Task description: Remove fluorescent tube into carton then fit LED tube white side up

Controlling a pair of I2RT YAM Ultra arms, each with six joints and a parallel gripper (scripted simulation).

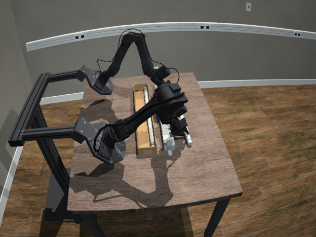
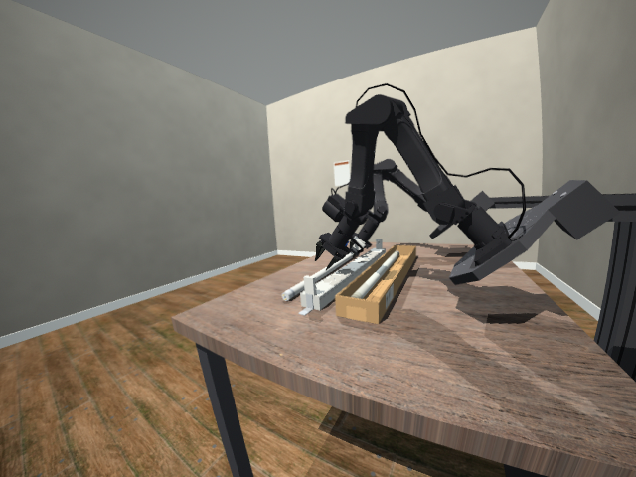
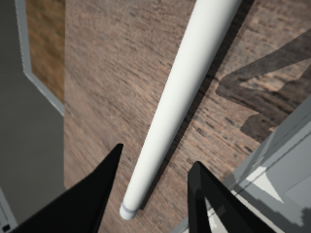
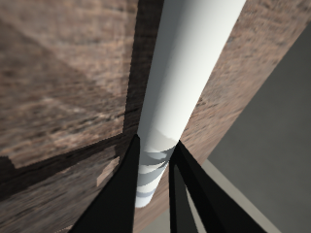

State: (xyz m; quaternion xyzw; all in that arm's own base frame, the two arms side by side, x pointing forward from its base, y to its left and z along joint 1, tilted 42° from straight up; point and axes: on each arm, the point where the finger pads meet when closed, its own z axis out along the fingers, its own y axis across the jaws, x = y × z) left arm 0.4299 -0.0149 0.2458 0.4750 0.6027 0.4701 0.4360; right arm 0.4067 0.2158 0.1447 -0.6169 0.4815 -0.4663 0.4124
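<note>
My left hand is 2 cm short of the LED tube, 12 cm to the left of it and 5 cm above it. Also, from my left hand: old fluorescent tube (18 cm behind, 10 cm to the right, 5 cm below); then light fixture (9 cm behind, 11 cm to the right, 1 cm below); then carton (21 cm behind, 9 cm to the right, 4 cm below).
Right now the LED tube is 3 cm ahead of my right hand, 22 cm to the left of it and 1 cm below it. The rest, counted from my right hand: old fluorescent tube 17 cm behind, 24 cm to the left; then light fixture 8 cm behind, 23 cm to the left, 3 cm above; then carton 20 cm behind, 24 cm to the left, 1 cm above.
</note>
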